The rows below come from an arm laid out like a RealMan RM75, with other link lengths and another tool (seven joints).
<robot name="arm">
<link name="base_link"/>
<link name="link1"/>
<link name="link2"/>
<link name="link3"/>
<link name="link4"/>
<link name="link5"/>
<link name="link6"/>
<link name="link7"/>
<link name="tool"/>
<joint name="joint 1" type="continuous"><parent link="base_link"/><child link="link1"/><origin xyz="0 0 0.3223" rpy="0 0 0"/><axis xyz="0 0 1"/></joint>
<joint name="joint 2" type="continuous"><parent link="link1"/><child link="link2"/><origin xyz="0 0 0" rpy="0 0 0"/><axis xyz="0 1 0"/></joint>
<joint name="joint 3" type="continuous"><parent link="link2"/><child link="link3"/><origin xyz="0 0 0.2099" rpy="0 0 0"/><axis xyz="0 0 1"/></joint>
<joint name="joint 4" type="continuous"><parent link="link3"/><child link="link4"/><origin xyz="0 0 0" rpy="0 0 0"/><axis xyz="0 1 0"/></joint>
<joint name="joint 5" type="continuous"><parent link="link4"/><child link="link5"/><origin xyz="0 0 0.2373" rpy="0 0 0"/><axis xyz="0 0 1"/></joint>
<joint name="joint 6" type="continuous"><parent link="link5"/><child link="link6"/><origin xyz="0 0 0" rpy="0 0 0"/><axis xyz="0 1 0"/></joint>
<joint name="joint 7" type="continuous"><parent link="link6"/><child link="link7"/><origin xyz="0 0 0.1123" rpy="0 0 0"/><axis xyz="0 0 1"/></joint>
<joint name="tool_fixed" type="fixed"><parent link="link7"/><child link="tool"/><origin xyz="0.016 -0.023 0.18" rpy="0 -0.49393 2.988"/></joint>
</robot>
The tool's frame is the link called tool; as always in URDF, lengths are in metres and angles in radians. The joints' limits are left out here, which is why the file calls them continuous.
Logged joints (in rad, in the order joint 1, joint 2, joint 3, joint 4, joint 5, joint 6, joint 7), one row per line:
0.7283, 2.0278, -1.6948, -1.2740, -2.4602, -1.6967, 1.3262
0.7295, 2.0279, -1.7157, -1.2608, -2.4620, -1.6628, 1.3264
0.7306, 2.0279, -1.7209, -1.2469, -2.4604, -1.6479, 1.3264
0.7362, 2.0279, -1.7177, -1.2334, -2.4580, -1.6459, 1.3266
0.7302, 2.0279, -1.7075, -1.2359, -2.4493, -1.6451, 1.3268
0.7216, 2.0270, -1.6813, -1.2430, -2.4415, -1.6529, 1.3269
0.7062, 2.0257, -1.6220, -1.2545, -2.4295, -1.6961, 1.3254
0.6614, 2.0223, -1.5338, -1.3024, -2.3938, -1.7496, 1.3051
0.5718, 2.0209, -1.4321, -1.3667, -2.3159, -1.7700, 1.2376
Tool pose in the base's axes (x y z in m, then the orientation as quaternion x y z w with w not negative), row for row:
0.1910, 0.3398, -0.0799, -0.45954, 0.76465, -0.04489, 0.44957
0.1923, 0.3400, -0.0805, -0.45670, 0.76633, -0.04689, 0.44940
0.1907, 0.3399, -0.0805, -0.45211, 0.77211, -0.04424, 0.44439
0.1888, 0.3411, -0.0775, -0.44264, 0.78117, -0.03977, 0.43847
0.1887, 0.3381, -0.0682, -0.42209, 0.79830, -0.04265, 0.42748
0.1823, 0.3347, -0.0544, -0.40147, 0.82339, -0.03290, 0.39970
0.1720, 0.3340, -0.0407, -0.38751, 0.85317, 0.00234, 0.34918
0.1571, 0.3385, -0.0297, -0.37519, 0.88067, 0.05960, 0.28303
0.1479, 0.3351, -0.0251, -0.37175, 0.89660, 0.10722, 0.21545
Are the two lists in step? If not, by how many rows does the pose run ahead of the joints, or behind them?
The pose runs 2 rows ahead of the joints: the pose in row i belongs to the joints in row i + 2.
